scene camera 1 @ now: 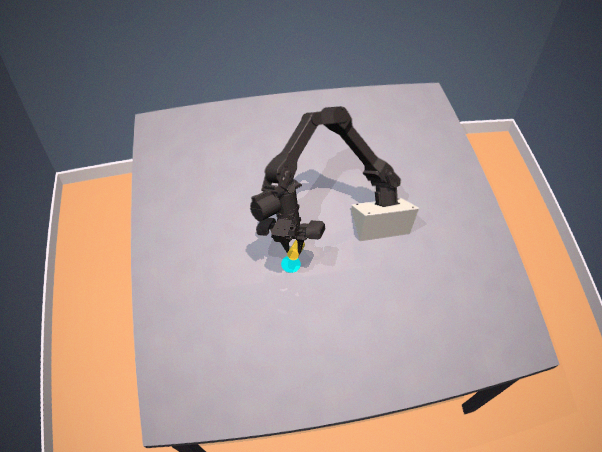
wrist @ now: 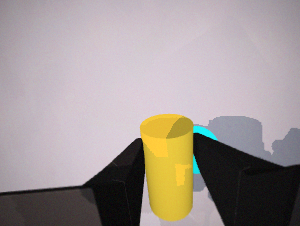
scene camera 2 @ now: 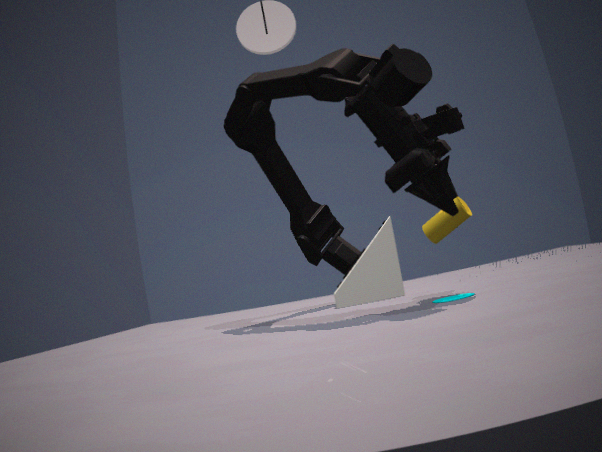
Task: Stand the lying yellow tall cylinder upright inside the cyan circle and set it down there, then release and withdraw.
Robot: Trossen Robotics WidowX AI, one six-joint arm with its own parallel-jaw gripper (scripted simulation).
my gripper: holds a yellow tall cylinder (scene camera 2: 442,224)
